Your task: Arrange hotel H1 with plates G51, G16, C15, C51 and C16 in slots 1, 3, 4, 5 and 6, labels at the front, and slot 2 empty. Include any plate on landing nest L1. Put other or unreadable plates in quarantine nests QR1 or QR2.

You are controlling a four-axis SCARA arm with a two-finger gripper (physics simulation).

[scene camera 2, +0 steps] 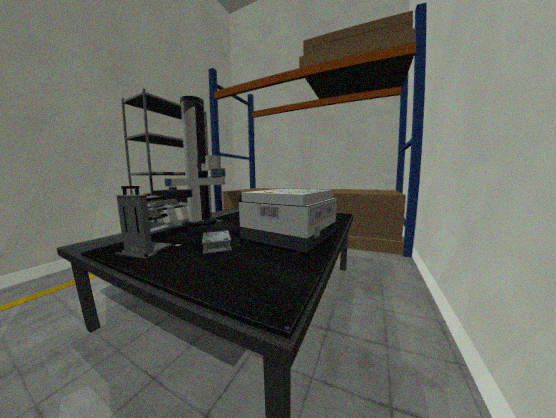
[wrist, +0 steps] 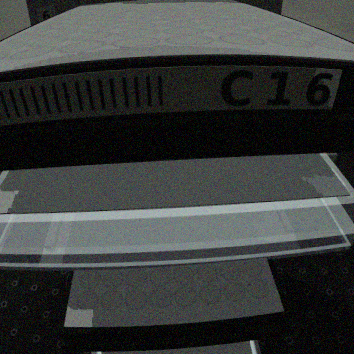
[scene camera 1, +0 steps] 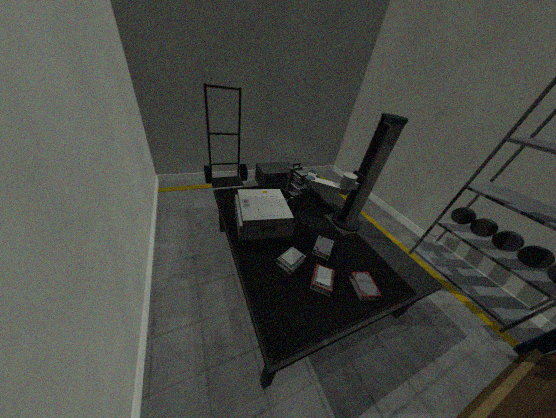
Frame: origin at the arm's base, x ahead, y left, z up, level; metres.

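Where they show: arm's base at its link origin: (scene camera 2: 199,222) (scene camera 1: 346,222).
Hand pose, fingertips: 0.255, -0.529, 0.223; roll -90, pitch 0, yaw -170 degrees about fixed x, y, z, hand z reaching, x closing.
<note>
Each offset is from my fingertips to the centre of the thing, as dx, dy, dz. "*": to the spot under its first point.
Hotel H1 {+0.006, -0.030, -0.063} (scene camera 1: 298,184) (scene camera 2: 135,222) stands at one end of the table, several plates stacked in it; their slots cannot be told there. My gripper (scene camera 1: 308,175) (scene camera 2: 172,193) is at the hotel's upper part, shut on plate C16. Its fingers do not show in the wrist view. Plate C16 {-0.001, +0.010, +0.022} (wrist: 175,92) lies level at the top of the wrist view, label towards the camera, the hotel's digit 6 behind it at the upper left. A clear-edged plate {-0.002, +0.010, -0.006} (wrist: 175,225) is below it, its label unseen. Two red-rimmed nests {+0.327, +0.983, -0.153} (scene camera 1: 323,279) {* +0.113, +1.121, -0.160} (scene camera 1: 365,286) are on the table; the nearer-left one seems to bear a plate.
A large white instrument {+0.534, +0.424, -0.087} (scene camera 1: 265,206) (scene camera 2: 287,215) stands beside the hotel. Two pale nests or plates {+0.452, +0.791, -0.153} (scene camera 1: 291,259) {* +0.176, +0.772, -0.160} (scene camera 1: 324,246) lie between it and the red-rimmed ones, labels unreadable. A pale block-like nest {+0.273, +0.150, -0.182} (scene camera 2: 217,241) shows near the hotel. The arm's column (scene camera 1: 367,175) (scene camera 2: 195,160) rises beside them.
</note>
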